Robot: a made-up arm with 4 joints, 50 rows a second.
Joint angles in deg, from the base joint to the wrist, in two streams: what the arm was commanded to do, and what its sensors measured. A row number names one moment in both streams.
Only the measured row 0 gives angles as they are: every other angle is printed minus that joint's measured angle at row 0.
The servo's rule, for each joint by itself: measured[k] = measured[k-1] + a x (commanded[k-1-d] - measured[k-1]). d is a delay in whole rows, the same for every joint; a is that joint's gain. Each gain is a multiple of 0.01, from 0.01 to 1. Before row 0 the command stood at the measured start. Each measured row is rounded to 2 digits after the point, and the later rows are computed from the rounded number. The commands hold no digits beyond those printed.
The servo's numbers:
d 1
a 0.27 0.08 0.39 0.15
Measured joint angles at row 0:
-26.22 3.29 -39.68 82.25
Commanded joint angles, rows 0 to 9:
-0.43 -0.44 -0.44 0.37
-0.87 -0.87 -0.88 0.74
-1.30 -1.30 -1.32 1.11
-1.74 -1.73 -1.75 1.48
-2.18 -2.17 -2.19 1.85
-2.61 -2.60 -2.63 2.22
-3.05 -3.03 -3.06 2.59
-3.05 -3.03 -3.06 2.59
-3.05 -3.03 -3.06 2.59
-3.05 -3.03 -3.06 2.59
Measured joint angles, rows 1 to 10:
0.00 0.00 0.00 0.00
-0.12 -0.04 -0.17 0.06
-0.32 -0.11 -0.45 0.16
-0.58 -0.21 -0.79 0.30
-0.89 -0.33 -1.16 0.48
-1.24 -0.48 -1.56 0.69
-1.61 -0.65 -1.98 0.92
-2.00 -0.84 -2.40 1.17
-2.28 -1.02 -2.66 1.38
-2.49 -1.18 -2.82 1.56

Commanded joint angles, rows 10 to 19:
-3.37 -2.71 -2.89 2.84
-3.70 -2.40 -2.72 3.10
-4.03 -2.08 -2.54 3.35
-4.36 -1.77 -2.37 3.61
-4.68 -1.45 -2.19 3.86
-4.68 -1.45 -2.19 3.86
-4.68 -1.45 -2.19 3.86
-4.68 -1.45 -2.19 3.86
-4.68 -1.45 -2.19 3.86
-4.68 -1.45 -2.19 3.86
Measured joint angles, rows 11 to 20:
-2.64 -1.33 -2.91 1.71
-2.84 -1.44 -2.90 1.88
-3.07 -1.52 -2.83 2.06
-3.33 -1.56 -2.72 2.25
-3.61 -1.58 -2.58 2.45
-3.90 -1.57 -2.43 2.66
-4.11 -1.56 -2.34 2.84
-4.26 -1.55 -2.28 2.99
-4.37 -1.54 -2.24 3.12
-4.45 -1.53 -2.22 3.23

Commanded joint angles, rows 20 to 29:
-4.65 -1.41 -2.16 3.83
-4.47 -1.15 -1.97 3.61
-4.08 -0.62 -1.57 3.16
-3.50 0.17 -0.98 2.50
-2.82 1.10 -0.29 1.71
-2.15 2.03 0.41 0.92
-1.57 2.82 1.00 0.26
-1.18 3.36 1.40 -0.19
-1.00 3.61 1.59 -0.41
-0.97 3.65 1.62 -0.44
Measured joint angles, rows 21 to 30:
-4.51 -1.52 -2.21 3.32
-4.55 -1.51 -2.19 3.40
-4.53 -1.48 -2.10 3.43
-4.41 -1.41 -1.89 3.39
-4.16 -1.28 -1.54 3.26
-3.80 -1.09 -1.05 3.03
-3.35 -0.84 -0.48 2.71
-2.87 -0.55 0.10 2.34
-2.41 -0.24 0.61 1.96
-2.03 0.07 0.99 1.60

